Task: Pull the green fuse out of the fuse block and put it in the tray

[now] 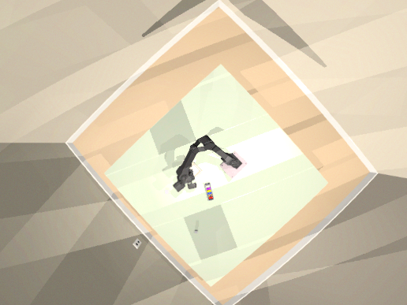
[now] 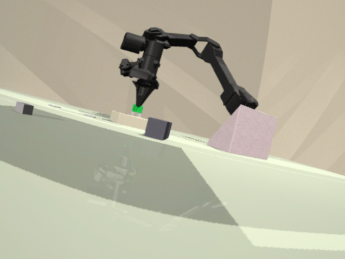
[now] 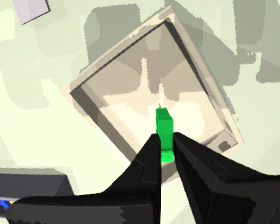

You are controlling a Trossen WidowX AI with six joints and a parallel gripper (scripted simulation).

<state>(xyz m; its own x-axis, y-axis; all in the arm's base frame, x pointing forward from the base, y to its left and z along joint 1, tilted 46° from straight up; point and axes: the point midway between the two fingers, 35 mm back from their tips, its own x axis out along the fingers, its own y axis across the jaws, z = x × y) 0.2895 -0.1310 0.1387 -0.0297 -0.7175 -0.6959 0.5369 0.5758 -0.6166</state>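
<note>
The green fuse lies 1 cm below my gripper tip. From my gripper tip the other things lie so: tray 6 cm below.
</note>
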